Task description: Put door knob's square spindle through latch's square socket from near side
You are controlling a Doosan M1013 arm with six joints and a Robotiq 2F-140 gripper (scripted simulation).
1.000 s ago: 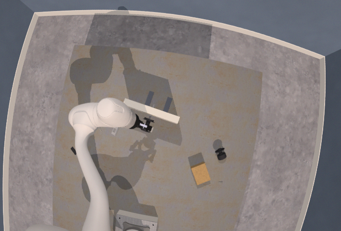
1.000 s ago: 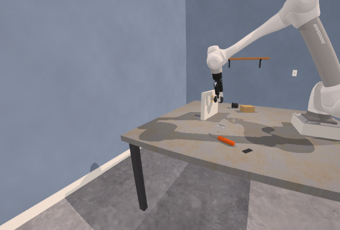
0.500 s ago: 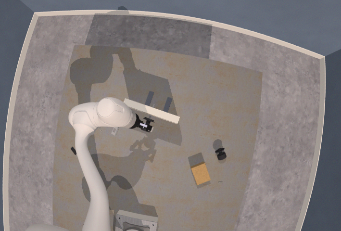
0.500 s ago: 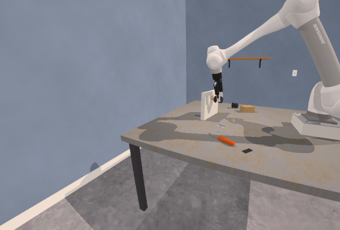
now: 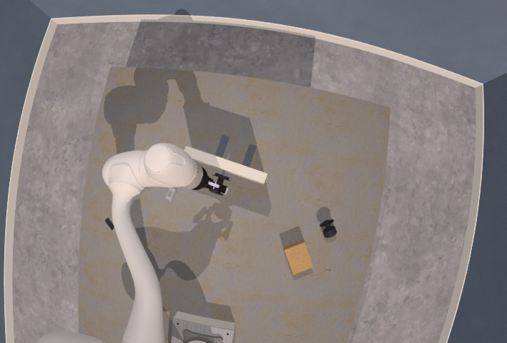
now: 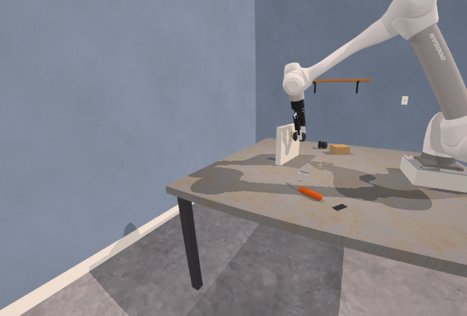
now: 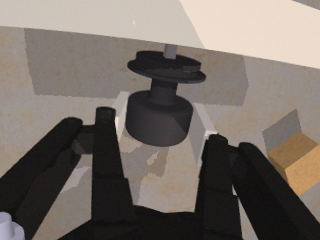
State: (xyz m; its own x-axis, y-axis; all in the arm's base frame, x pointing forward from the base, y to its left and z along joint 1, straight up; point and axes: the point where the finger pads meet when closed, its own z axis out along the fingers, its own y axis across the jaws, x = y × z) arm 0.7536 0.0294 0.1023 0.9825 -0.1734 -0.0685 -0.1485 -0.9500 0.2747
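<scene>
Now: the latch socket 8 cm ahead of my hand, 2 cm to the right of it and 2 cm below it. From my hand the other things lie so: tan block: 37 cm to the right, 24 cm behind, 16 cm below; orange screwdriver: 44 cm to the left, 18 cm below, 11 cm behind; pale wood door panel: 8 cm ahead, 5 cm below, 2 cm to the right.
</scene>
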